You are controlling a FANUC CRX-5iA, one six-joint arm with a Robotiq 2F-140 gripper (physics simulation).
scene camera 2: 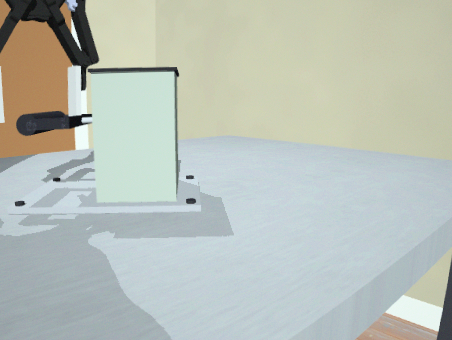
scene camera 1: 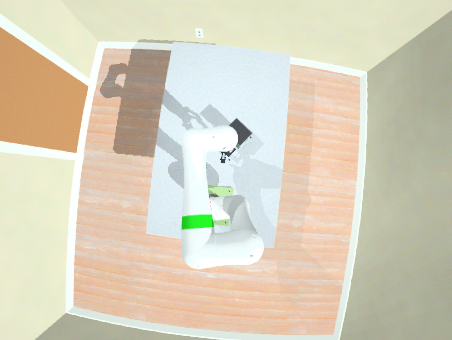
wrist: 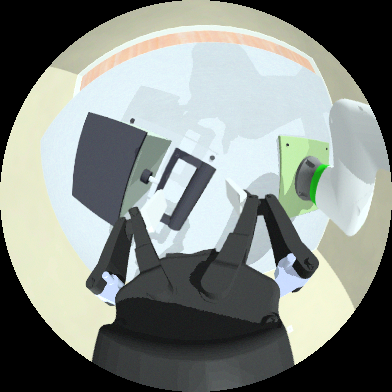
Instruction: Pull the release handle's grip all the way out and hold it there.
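Observation:
The release handle's dark grip (scene camera 2: 41, 123) (wrist: 192, 197) is a bar on a rectangular frame. A short light rod joins it to the pale green housing (scene camera 2: 135, 135) with a dark lid (scene camera 1: 242, 129) (wrist: 107, 162). The grip stands off the housing's side, parallel to it. My gripper (scene camera 1: 223, 157) (wrist: 194, 192) is open and empty. In the wrist view one white pad shows between the housing and the grip, the other on the grip's outer side. In scene camera 2 one pad hangs beside the housing, its lower end near rod height; the other pad is out of view there.
The housing stands on a light base plate (scene camera 2: 105, 207) with dark bolts, on the pale grey table (scene camera 1: 240, 75) (scene camera 2: 300, 210) (wrist: 165, 65). The arm's green mounting plate (scene camera 1: 225, 191) (wrist: 288, 200) lies on the other side of the grip from the housing. The white arm (scene camera 1: 196, 175) reaches overhead.

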